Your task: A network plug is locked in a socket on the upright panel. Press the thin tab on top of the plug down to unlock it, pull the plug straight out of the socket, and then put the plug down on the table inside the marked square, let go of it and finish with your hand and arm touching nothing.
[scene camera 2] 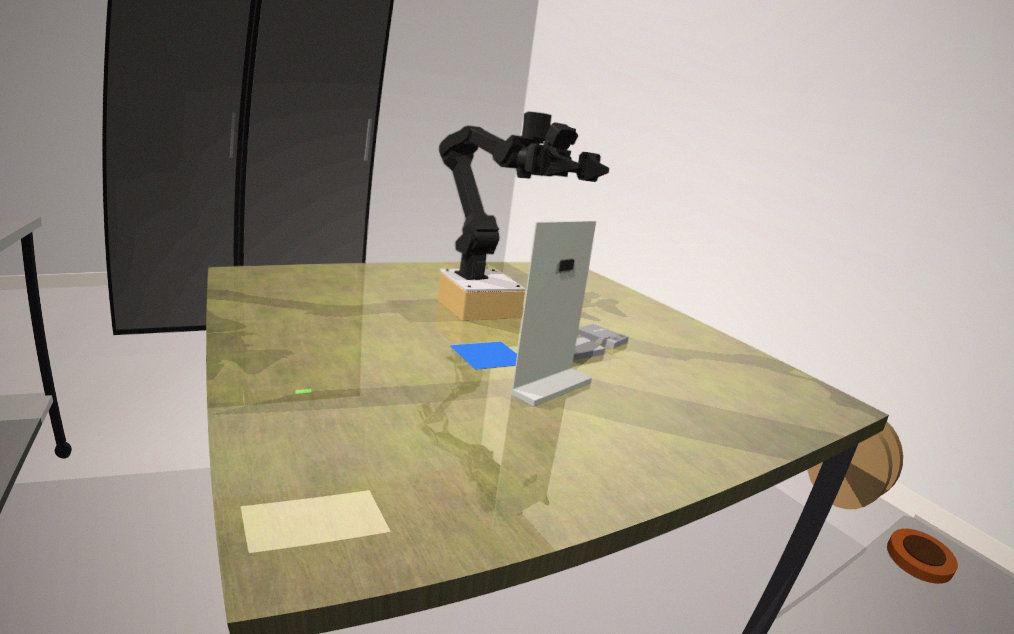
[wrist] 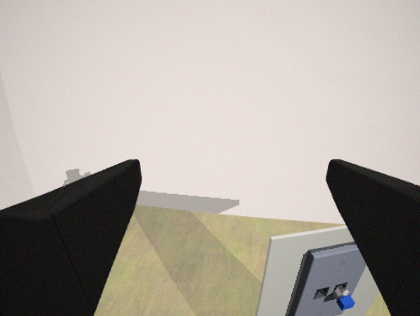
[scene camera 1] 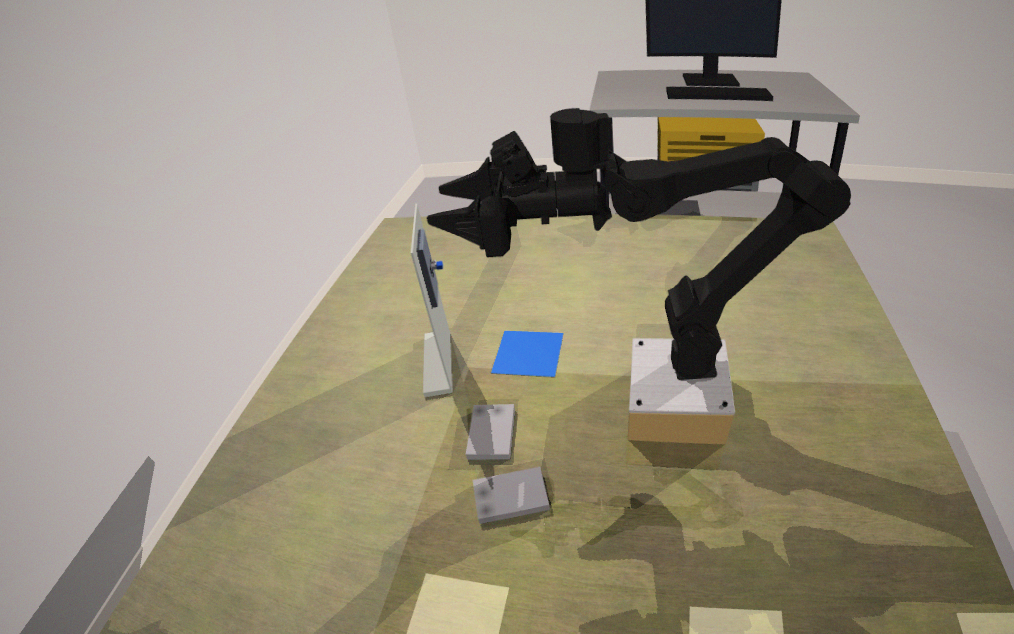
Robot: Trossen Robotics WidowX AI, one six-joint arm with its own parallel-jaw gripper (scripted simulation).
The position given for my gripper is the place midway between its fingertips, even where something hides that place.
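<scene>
Gripper open, holding nothing; my gripper (scene camera 1: pixel 433 204) (scene camera 2: pixel 594 168) (wrist: pixel 235 169) is visible in these views. The scene also contains a grey panel (scene camera 2: pixel 561 253) (scene camera 1: pixel 437 380) and a blue marked square (scene camera 1: pixel 520 353) (scene camera 2: pixel 492 354).
</scene>
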